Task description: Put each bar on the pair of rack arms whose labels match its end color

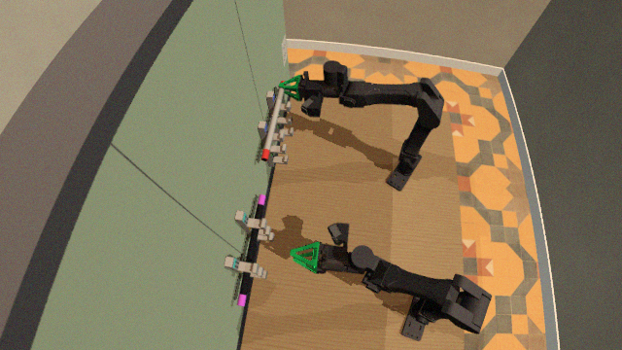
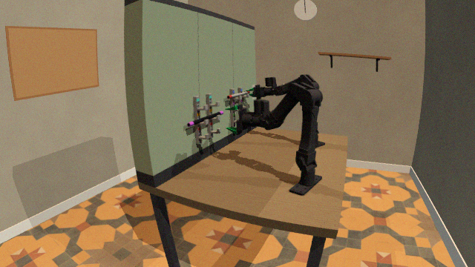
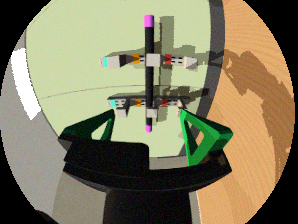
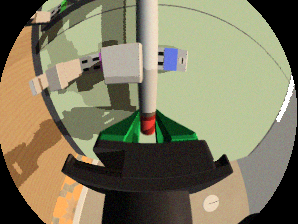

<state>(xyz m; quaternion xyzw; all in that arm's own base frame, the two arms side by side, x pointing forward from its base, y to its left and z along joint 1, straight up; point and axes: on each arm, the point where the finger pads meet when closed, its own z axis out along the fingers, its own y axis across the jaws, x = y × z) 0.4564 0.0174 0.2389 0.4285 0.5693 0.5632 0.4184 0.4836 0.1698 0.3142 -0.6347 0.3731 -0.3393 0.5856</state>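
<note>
Right now my left hand is 120 mm short of the bar, 20 mm to the left of it and 10 mm above it. From my left hand the other things lie so: green wall panel 200 mm ahead, 210 mm to the right, 190 mm above.
</note>
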